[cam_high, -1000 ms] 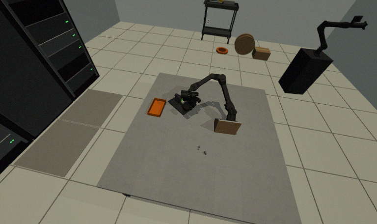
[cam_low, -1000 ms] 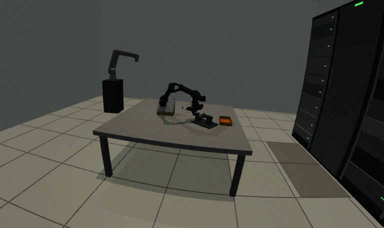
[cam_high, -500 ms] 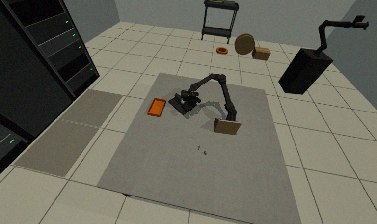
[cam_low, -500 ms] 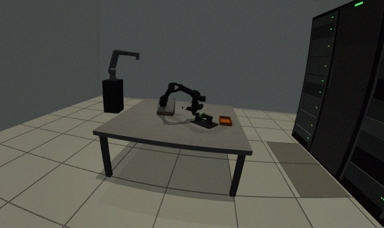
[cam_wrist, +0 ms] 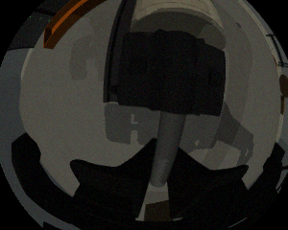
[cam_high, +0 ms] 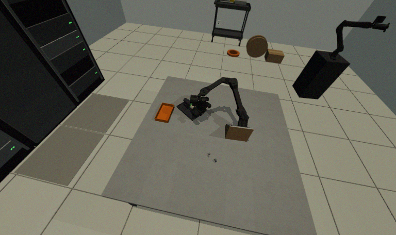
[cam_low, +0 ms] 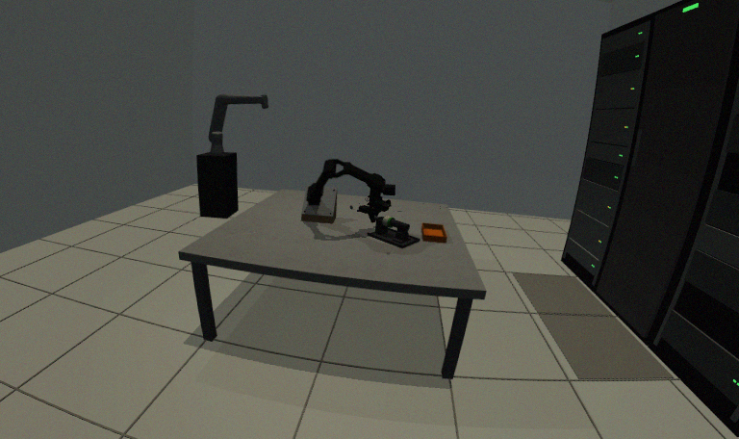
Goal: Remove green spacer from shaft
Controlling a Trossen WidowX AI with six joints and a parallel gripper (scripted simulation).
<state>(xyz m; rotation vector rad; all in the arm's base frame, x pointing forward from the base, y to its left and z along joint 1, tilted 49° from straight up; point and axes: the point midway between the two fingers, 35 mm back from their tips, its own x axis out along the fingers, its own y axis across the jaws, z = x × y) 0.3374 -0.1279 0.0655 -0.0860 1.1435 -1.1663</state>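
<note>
The grey shaft is 6 cm ahead of my gripper tip, 5 cm to the right of it and 3 cm above it. From my gripper tip the other things lie so: pale spacer (6 cm ahead, 6 cm to the right, 3 cm above); then orange tray (33 cm ahead, 2 cm to the right, 4 cm below).
</note>
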